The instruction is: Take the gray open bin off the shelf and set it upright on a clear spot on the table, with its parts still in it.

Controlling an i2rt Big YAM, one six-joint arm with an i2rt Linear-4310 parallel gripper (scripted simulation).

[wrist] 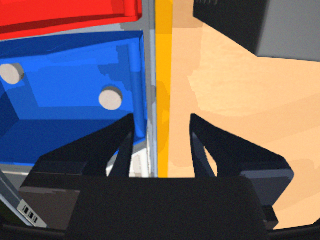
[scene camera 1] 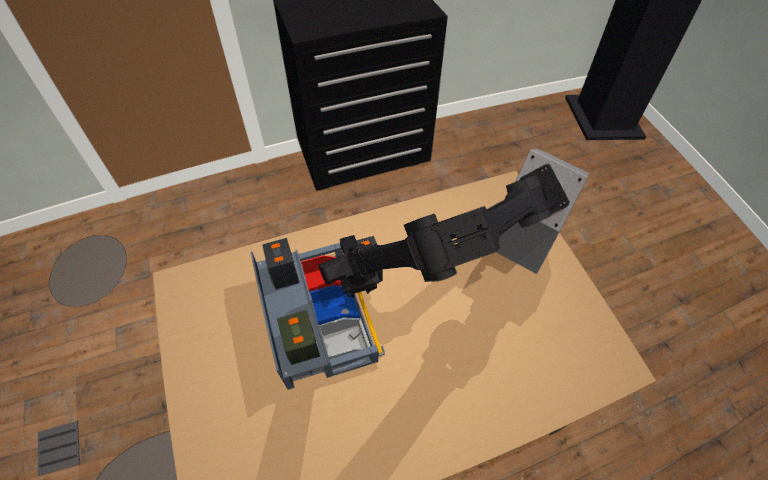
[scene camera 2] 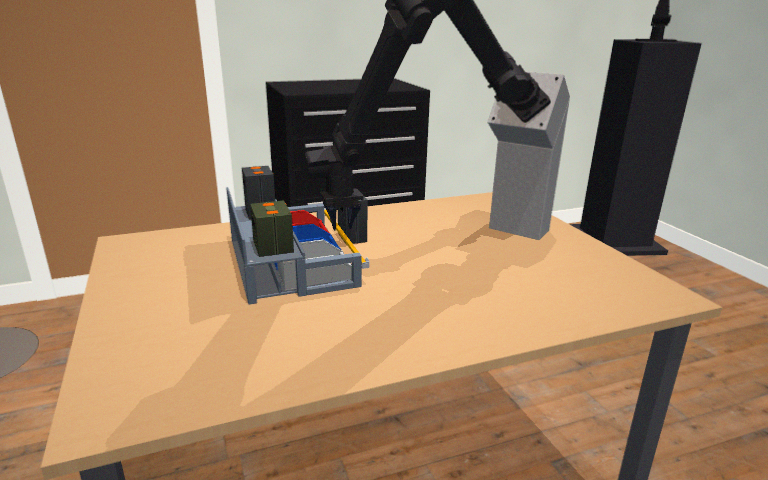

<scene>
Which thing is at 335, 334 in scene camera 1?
A gray open bin.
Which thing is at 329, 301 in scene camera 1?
A blue bin.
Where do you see a gray open bin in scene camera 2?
326, 274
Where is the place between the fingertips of my gripper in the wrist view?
At 161, 120
</scene>
